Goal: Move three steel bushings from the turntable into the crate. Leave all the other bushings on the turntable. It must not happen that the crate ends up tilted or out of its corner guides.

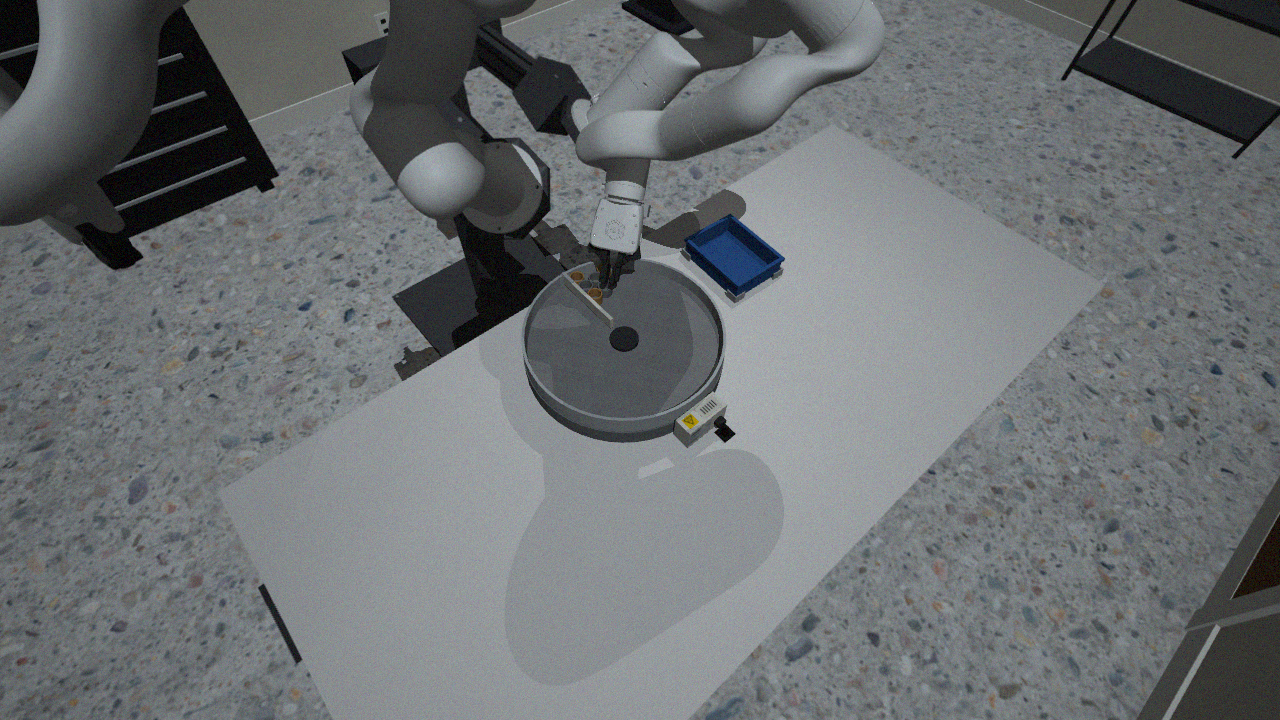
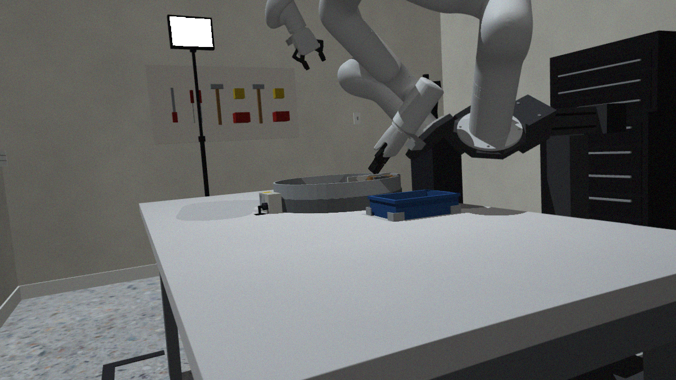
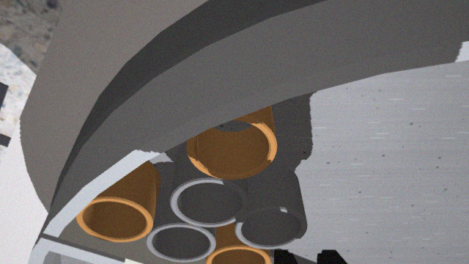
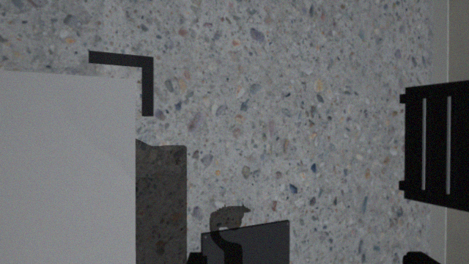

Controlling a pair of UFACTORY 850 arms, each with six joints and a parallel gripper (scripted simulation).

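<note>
Now: the blue crate 80 mm ahead of my left hand, 310 mm to the left of it and 90 mm below it.
</note>
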